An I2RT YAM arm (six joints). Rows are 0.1 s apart.
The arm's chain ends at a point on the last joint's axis. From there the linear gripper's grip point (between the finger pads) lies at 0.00 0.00 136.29 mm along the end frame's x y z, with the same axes.
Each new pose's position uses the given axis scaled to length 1; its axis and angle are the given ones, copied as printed.
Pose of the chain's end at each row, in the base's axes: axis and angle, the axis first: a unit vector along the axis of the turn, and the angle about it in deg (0 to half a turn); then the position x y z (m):
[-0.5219 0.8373 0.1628 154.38 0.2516 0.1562 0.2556]
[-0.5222 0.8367 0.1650 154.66 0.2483 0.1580 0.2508]
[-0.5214 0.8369 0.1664 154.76 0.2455 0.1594 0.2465]
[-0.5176 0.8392 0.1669 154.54 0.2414 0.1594 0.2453]
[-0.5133 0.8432 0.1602 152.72 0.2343 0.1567 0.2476]
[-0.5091 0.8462 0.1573 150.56 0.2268 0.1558 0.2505]
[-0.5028 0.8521 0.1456 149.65 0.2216 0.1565 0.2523]
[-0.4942 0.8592 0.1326 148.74 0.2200 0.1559 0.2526]
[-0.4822 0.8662 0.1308 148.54 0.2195 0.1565 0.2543]
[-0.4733 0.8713 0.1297 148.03 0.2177 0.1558 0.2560]
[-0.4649 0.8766 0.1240 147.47 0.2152 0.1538 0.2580]
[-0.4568 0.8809 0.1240 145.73 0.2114 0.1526 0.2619]
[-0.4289 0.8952 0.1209 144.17 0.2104 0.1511 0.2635]
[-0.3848 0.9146 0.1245 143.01 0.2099 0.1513 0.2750]
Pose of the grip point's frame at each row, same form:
[-0.5219 0.8373 0.1628 154.38 0.2789 0.2223 0.1396]
[-0.5222 0.8367 0.1650 154.66 0.2747 0.2243 0.1347]
[-0.5214 0.8369 0.1664 154.76 0.2716 0.2259 0.1304]
[-0.5176 0.8392 0.1669 154.54 0.2682 0.2260 0.1295]
[-0.5133 0.8432 0.1602 152.72 0.2658 0.2235 0.1331]
[-0.5091 0.8462 0.1573 150.56 0.2631 0.2238 0.1381]
[-0.5028 0.8521 0.1456 149.65 0.2617 0.2226 0.1401]
[-0.4942 0.8592 0.1326 148.74 0.2642 0.2197 0.1405]
[-0.4822 0.8662 0.1308 148.54 0.2652 0.2194 0.1424]
[-0.4733 0.8713 0.1297 148.03 0.2651 0.2184 0.1446]
[-0.4649 0.8766 0.1240 147.47 0.2650 0.2152 0.1470]
[-0.4568 0.8809 0.1240 145.73 0.2649 0.2148 0.1531]
[-0.4289 0.8952 0.1209 144.17 0.2690 0.2120 0.1566]
[-0.3848 0.9146 0.1245 143.01 0.2732 0.2108 0.1699]

